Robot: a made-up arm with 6 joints. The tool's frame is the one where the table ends. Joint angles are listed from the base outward.
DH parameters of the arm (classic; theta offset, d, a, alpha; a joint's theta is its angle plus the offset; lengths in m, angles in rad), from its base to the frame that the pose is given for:
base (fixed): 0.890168 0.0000 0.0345 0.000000
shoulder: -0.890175 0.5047 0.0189 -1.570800
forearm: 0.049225 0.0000 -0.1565 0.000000
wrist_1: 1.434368 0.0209 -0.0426 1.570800
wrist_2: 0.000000 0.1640 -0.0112 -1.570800
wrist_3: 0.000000 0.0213 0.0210 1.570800
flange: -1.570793 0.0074 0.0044 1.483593
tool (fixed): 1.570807 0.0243 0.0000 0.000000
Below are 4 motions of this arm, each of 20 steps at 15 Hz.
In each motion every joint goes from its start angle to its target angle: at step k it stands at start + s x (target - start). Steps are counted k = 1, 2, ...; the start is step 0. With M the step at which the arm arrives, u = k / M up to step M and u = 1 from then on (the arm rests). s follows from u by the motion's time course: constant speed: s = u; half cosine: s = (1 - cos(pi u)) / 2; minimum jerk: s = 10 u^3 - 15 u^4 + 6 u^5.
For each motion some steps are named. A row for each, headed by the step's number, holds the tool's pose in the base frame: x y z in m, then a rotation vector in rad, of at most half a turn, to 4 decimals.
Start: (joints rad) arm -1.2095 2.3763 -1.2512 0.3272 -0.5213 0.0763
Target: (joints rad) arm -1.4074 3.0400 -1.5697 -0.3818 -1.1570 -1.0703
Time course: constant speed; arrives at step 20
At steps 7, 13, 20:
7: 0.1458 -0.2327 0.4488 0.0883 0.6118 -1.2498
13: 0.1397 -0.2279 0.4050 -0.3712 0.7744 -1.0664
20: 0.1266 -0.2099 0.3512 -0.8737 0.8513 -0.8343

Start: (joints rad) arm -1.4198 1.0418 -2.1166 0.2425 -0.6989 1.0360
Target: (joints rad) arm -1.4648 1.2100 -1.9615 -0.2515 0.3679 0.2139
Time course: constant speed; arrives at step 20
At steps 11, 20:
11: 0.0486 0.0170 0.8229 -0.3017 -1.0956 -0.9700
20: 0.0616 -0.0199 0.8153 -0.2871 -0.3270 -1.5368

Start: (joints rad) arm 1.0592 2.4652 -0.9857 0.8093 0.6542 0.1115
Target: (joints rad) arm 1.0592 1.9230 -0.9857 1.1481 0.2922 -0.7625
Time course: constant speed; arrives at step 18
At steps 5, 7, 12, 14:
5: 0.1200 0.2552 0.4706 -0.1113 1.9794 0.4973
7: 0.1217 0.2587 0.4852 -0.1087 1.8775 0.6090
12: 0.1235 0.2633 0.5234 -0.1186 1.5976 0.8362
14: 0.1232 0.2634 0.5390 -0.1281 1.4790 0.9061

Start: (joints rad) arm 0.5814 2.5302 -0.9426 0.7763 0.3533 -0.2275
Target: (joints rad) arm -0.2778 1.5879 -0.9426 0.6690 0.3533 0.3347
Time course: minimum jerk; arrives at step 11
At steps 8, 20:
8: 0.2410 0.0137 0.5934 1.0502 0.9855 -0.3464
20: 0.2253 -0.0074 0.6157 1.1462 0.8081 -0.4094

